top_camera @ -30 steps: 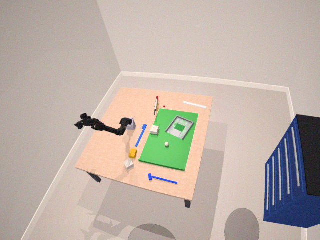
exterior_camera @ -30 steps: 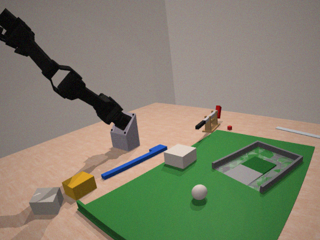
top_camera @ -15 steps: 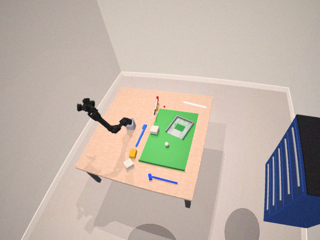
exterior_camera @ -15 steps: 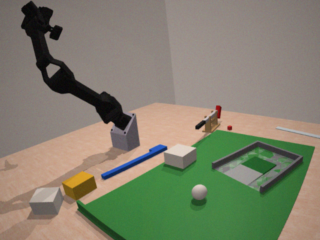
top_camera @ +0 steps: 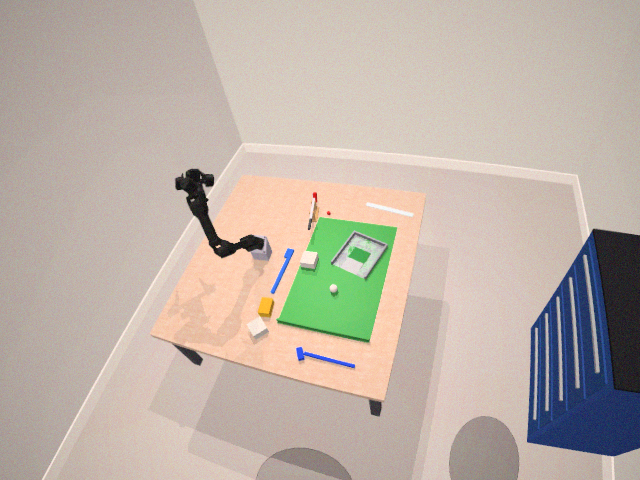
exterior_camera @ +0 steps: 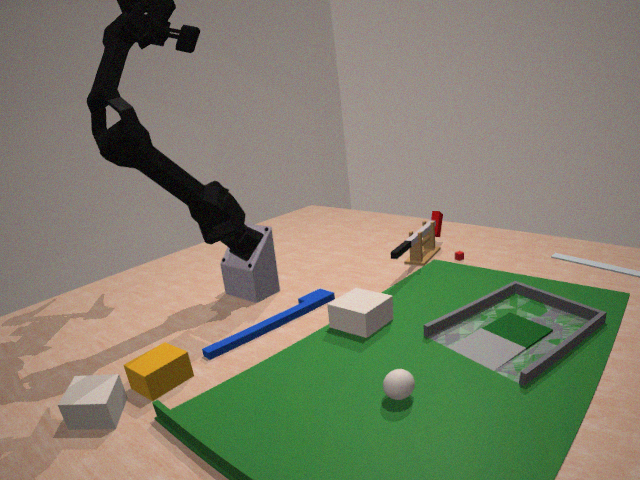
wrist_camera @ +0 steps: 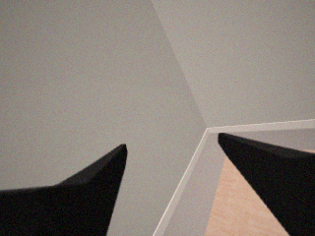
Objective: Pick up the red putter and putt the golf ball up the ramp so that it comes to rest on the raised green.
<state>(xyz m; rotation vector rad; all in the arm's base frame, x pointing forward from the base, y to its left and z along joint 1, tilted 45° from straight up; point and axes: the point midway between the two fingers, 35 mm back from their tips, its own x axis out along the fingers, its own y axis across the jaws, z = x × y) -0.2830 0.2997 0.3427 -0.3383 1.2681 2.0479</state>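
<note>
My gripper tip is 54 cm above the red putter, 42 cm short of it and 35 cm to the right of it. Also, from my gripper tip: yellow block 58 cm below, 43 cm ahead, 32 cm to the right; then small red cube 59 cm below, 51 cm ahead, 39 cm to the left; then wooden rack 57 cm below, 42 cm ahead, 37 cm to the left.
</note>
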